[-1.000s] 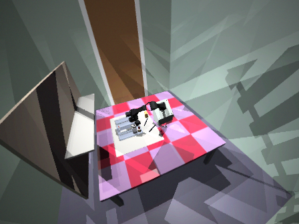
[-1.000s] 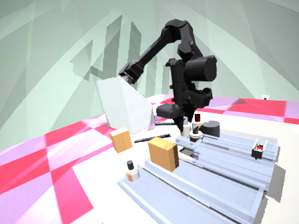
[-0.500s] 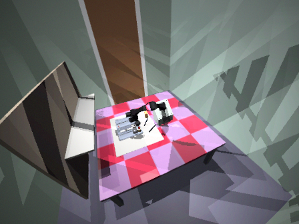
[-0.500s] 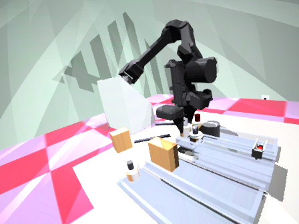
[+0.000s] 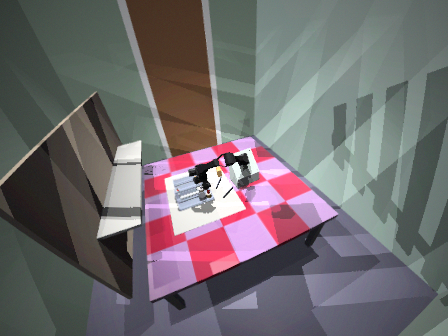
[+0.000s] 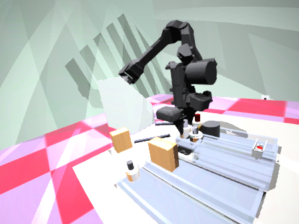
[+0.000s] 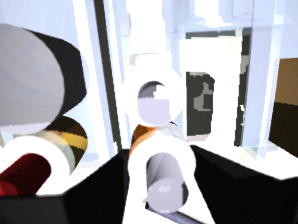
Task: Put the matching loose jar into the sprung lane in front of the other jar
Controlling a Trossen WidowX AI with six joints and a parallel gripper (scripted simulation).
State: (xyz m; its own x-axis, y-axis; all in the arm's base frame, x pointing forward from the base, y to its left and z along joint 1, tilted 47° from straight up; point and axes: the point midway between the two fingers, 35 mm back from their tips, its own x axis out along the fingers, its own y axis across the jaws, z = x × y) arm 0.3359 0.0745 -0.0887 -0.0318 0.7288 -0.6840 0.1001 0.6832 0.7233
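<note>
Right now the pusher plate is 140 mm ahead of my gripper tip and 40 mm to the right of it.
</note>
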